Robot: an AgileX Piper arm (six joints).
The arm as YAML. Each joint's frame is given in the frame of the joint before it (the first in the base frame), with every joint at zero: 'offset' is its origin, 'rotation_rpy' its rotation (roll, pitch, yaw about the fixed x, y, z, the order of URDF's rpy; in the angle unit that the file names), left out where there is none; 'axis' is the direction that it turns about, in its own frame. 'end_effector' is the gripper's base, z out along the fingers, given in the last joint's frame.
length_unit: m
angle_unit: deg
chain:
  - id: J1
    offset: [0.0, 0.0, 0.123]
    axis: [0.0, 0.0, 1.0]
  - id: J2
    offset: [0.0, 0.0, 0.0]
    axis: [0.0, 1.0, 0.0]
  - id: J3
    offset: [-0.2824, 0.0, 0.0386]
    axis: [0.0, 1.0, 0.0]
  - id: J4
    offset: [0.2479, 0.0, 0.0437]
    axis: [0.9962, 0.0, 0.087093]
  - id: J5
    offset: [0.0, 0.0, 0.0]
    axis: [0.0, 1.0, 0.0]
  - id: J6
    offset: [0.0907, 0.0, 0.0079]
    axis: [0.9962, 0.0, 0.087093]
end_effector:
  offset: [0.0, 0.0, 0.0]
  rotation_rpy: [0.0, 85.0, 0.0]
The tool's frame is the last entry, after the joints.
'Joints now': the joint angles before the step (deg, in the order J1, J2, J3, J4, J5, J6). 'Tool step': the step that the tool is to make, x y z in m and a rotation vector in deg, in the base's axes. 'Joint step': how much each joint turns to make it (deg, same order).
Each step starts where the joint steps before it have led.
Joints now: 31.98 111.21 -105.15 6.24 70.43 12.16
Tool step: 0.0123 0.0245 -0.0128 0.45 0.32 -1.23
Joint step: 1.95 5.59 -5.99 -0.54 0.09 3.40
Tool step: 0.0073 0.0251 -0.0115 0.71 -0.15 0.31
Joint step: 2.10 5.01 -5.74 -0.13 0.02 1.91
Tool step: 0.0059 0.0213 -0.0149 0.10 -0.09 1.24
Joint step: 1.66 4.75 -4.93 -0.13 0.01 0.45
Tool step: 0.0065 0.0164 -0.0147 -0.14 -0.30 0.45
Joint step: 1.13 4.45 -4.76 -0.54 0.10 0.73
